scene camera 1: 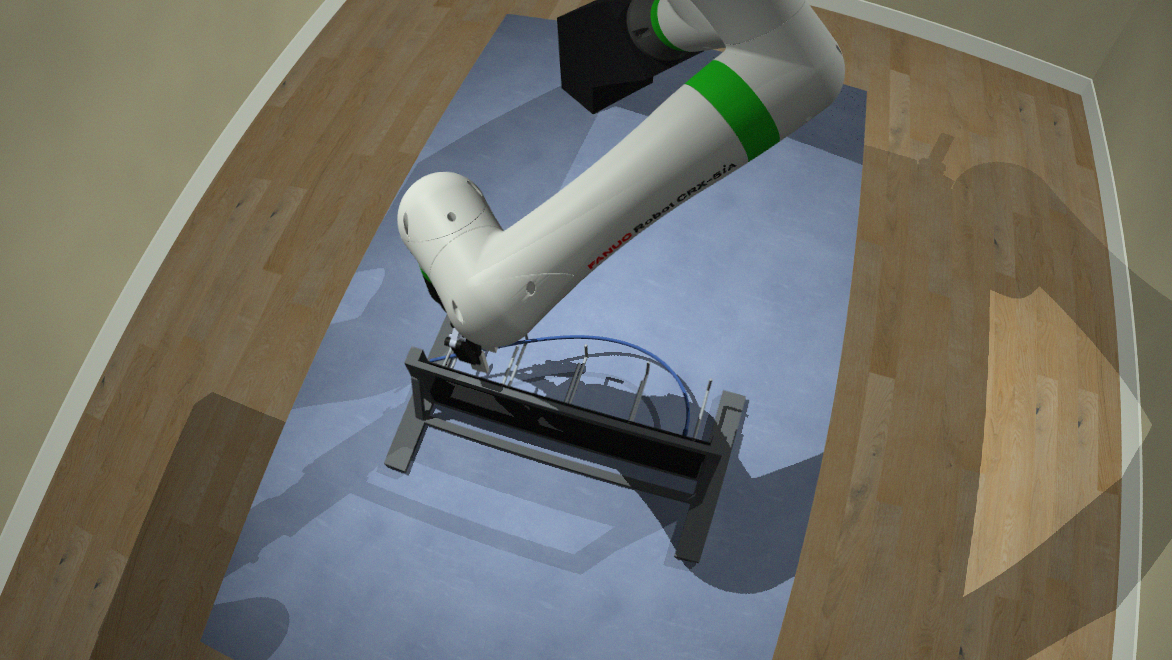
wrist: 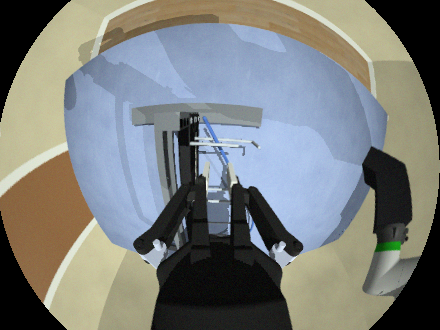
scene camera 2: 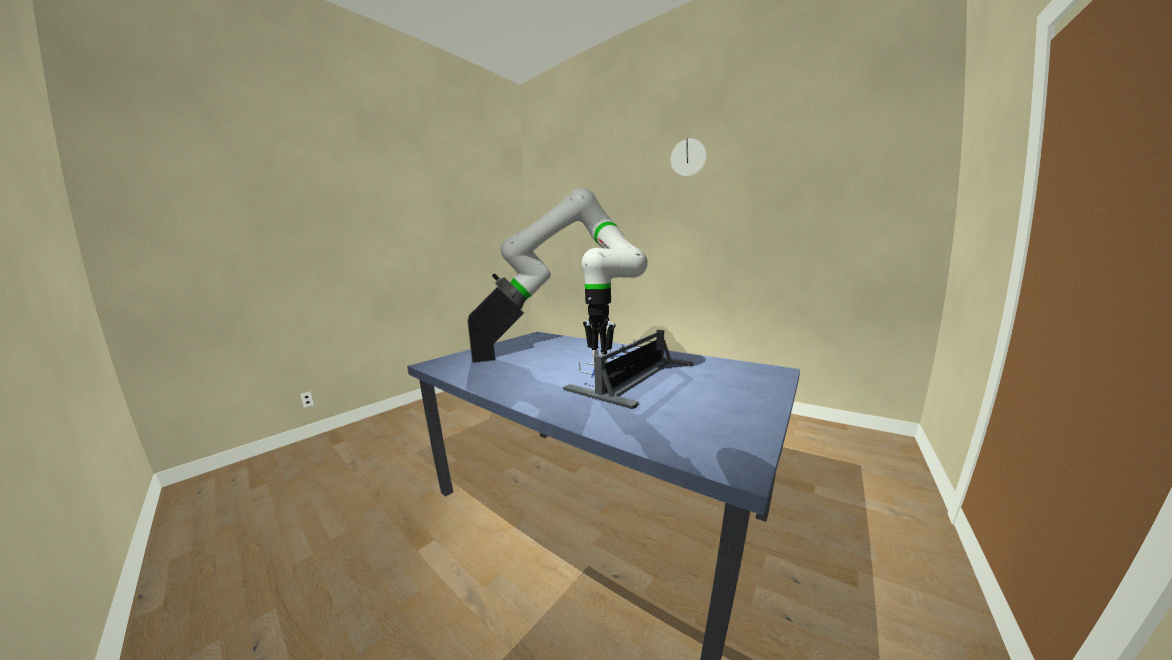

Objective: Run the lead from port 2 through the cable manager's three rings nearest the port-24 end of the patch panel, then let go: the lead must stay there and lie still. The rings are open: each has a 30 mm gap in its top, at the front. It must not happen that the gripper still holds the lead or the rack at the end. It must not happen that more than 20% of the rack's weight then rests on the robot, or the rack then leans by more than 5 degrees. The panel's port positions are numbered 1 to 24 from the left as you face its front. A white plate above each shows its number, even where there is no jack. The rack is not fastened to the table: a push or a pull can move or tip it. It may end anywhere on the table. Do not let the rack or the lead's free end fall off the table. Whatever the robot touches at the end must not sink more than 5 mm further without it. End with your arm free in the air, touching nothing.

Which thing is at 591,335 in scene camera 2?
The gripper.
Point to a rack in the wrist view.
At 167,118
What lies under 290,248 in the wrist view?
The gripper.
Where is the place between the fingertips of the gripper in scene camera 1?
485,358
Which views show the rack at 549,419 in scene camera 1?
Scene camera 1, the wrist view and scene camera 2: all of them.
